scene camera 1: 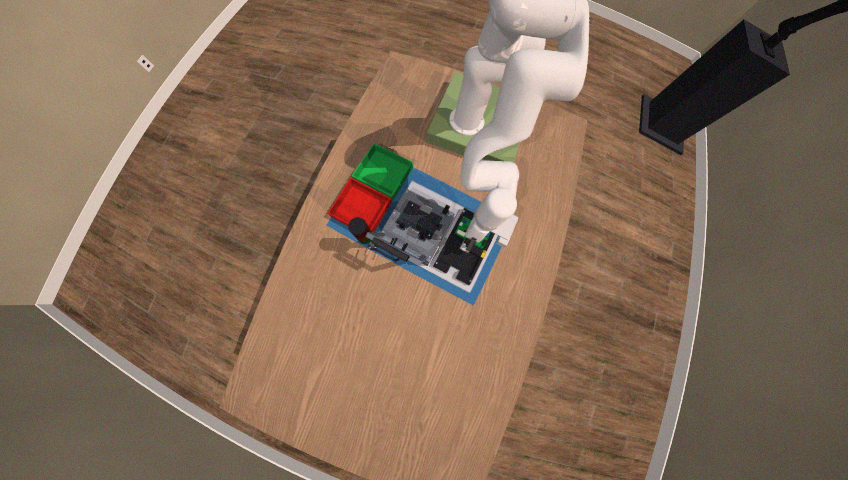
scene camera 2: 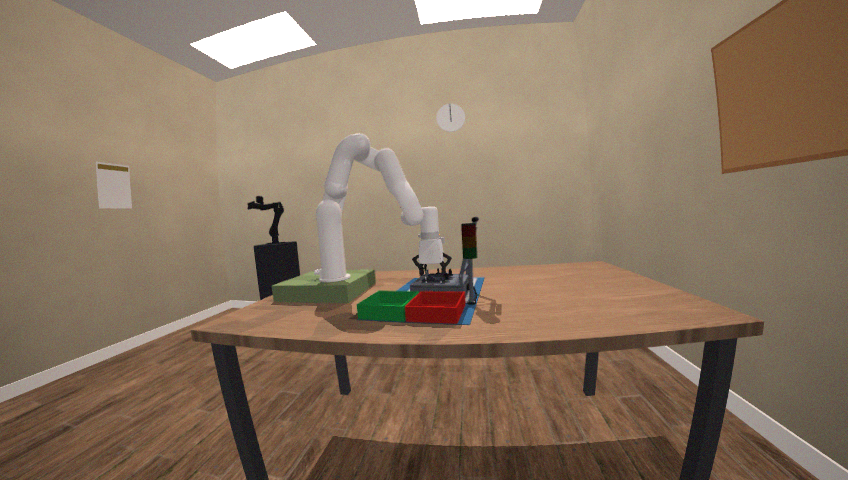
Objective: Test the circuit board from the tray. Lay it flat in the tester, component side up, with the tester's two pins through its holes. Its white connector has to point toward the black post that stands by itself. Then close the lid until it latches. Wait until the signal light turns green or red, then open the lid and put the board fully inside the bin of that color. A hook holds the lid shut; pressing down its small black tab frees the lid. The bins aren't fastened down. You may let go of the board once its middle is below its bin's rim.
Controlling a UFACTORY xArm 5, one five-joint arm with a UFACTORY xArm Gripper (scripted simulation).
Labels:
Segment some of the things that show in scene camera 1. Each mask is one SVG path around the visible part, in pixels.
A red bin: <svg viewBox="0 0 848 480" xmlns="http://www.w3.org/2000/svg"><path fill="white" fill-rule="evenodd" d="M350 178L328 214L347 226L352 218L361 217L367 222L371 231L375 232L392 203L391 198Z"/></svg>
A green bin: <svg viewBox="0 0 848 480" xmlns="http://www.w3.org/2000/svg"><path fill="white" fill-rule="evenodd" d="M373 144L353 173L352 178L391 197L393 201L412 171L413 162Z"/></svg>

